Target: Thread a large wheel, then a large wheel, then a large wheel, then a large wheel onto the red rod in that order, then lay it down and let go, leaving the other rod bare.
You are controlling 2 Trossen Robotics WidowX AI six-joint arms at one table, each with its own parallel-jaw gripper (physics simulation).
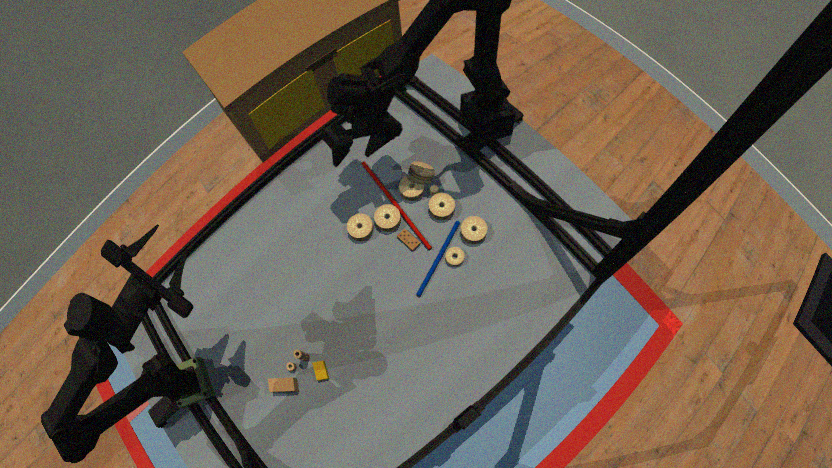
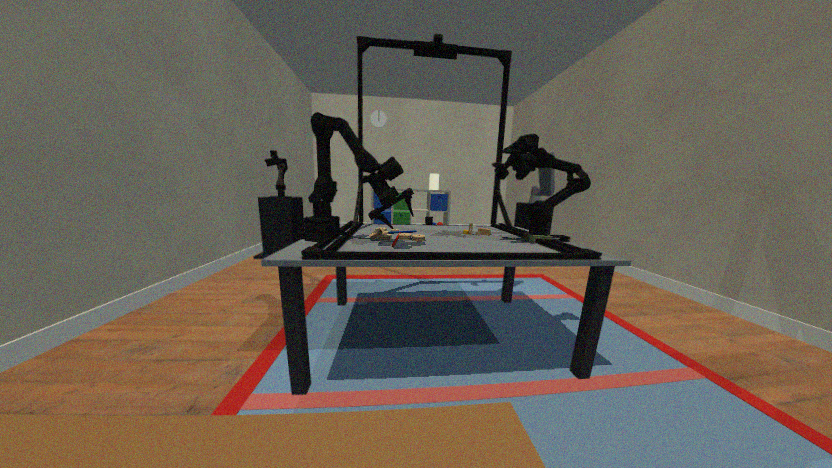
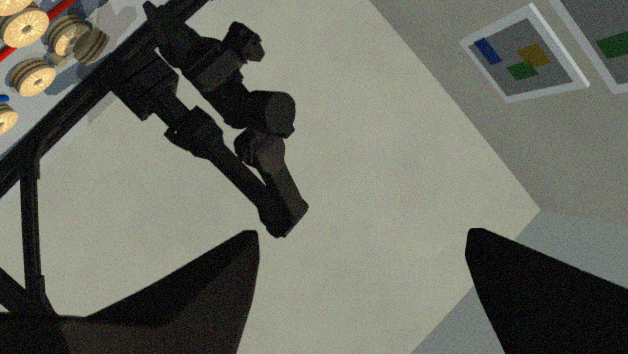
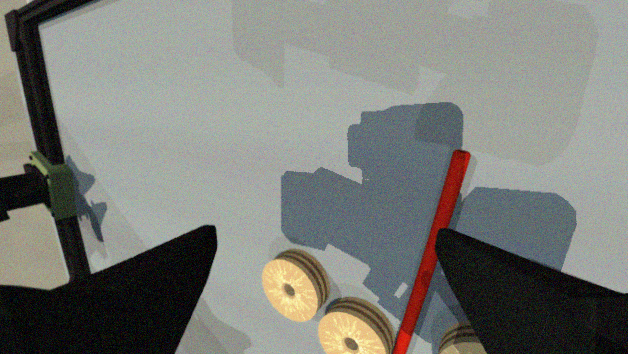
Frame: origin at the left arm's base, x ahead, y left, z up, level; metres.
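Seen in the pictures: left gripper, fingertip midpoint: (image 1: 172, 236) (image 2: 496, 158) (image 3: 362, 243); right gripper, fingertip midpoint: (image 1: 351, 160) (image 2: 403, 222) (image 3: 151, 4) (image 4: 328, 237); left arm's base at its link origin: (image 1: 187, 382) (image 2: 537, 233) (image 4: 42, 186); right arm's base at its link origin: (image 1: 488, 102) (image 2: 322, 217) (image 3: 160, 99).
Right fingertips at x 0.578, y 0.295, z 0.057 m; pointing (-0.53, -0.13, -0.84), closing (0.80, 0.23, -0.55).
Note:
Offsets run from my right fingertips to a thing's top centre.
The red rod {dy -0.096, dx +0.053, dz -0.081 m} (image 1: 396, 205) (image 4: 444, 210) lies bare on the table. The blue rod {dy -0.255, dx +0.083, dz -0.081 m} (image 1: 438, 259) lies bare too. Large pale wheels lie flat near them: one {dy -0.119, dx -0.039, dz -0.070 m} (image 1: 352, 225) (image 4: 277, 280) and another {dy -0.126, dx +0.024, dz -0.070 m} (image 1: 380, 216) (image 4: 335, 330) on the red rod's left, one {dy -0.154, dx +0.141, dz -0.070 m} (image 1: 434, 205) and another {dy -0.235, dx +0.178, dz -0.070 m} (image 1: 466, 229) on its right. Another wheel {dy -0.082, dx +0.102, dz -0.070 m} (image 1: 407, 192) lies behind, with a tilted wheel {dy -0.063, dx +0.136, dz -0.040 m} (image 1: 421, 169) leaning at it. A smaller wheel {dy -0.269, dx +0.115, dz -0.077 m} (image 1: 448, 256) lies by the blue rod. My right gripper (image 1: 352, 159) (image 2: 401, 220) (image 4: 328, 237) is open above the red rod's far end. My left gripper (image 1: 171, 241) (image 3: 362, 243) is open and empty at the left table edge.
A brown dotted block {dy -0.190, dx +0.044, dz -0.082 m} (image 1: 408, 239) lies beside the red rod. A tan block {dy -0.377, dx -0.341, dz -0.060 m} (image 1: 282, 384), a yellow block {dy -0.376, dx -0.248, dz -0.075 m} (image 1: 320, 370) and two small round pieces {dy -0.335, dx -0.269, dz -0.030 m} (image 1: 298, 353) {dy -0.344, dx -0.307, dz -0.073 m} (image 1: 290, 366) are nearer the left arm's base. Black rails edge the table; a wooden cabinet (image 1: 232, 52) stands beyond.

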